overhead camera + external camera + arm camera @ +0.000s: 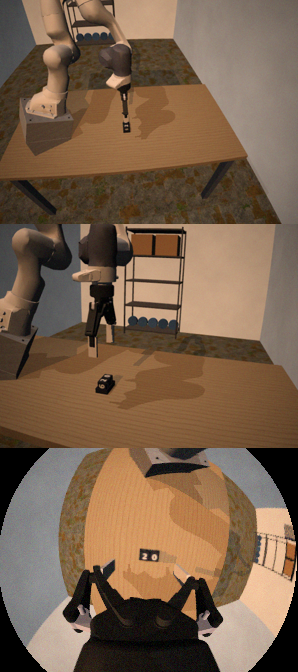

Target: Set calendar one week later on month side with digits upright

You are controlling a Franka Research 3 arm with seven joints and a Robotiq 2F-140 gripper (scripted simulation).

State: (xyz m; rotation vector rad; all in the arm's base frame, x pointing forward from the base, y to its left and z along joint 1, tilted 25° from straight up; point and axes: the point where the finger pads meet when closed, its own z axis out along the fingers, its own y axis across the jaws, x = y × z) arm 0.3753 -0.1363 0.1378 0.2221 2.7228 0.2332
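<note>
My gripper is now 14 cm above the cube. Also, from my hand: black calendar tray: 16 cm below, 2 cm to the left.
</note>
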